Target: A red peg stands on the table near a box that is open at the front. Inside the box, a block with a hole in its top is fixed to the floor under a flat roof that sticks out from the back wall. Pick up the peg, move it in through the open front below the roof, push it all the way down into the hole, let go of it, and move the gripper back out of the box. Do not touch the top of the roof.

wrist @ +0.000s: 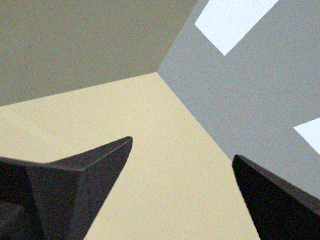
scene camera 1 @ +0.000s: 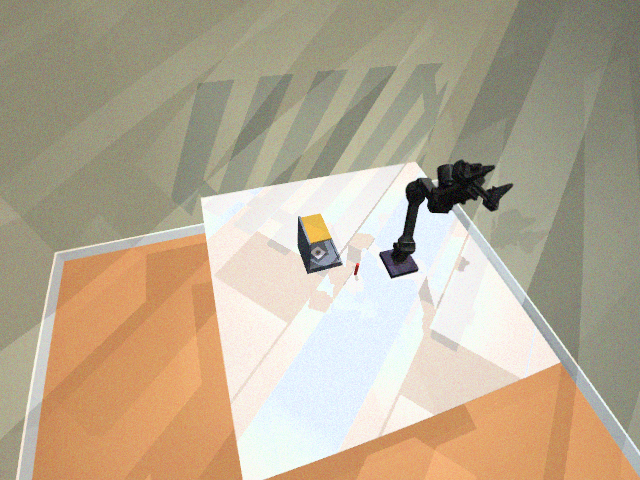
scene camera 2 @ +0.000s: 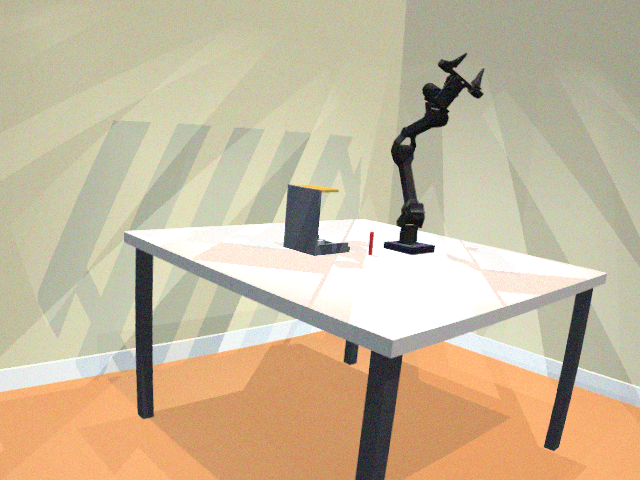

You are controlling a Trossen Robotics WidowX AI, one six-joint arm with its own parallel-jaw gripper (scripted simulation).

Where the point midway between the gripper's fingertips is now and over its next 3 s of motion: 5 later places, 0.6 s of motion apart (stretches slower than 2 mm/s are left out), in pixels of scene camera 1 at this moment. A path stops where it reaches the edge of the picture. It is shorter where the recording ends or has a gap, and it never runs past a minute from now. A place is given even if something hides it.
My gripper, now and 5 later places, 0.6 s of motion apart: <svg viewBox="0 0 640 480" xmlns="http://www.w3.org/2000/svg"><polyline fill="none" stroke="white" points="504,175 482,204 440,235 397,253 367,261 353,262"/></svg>
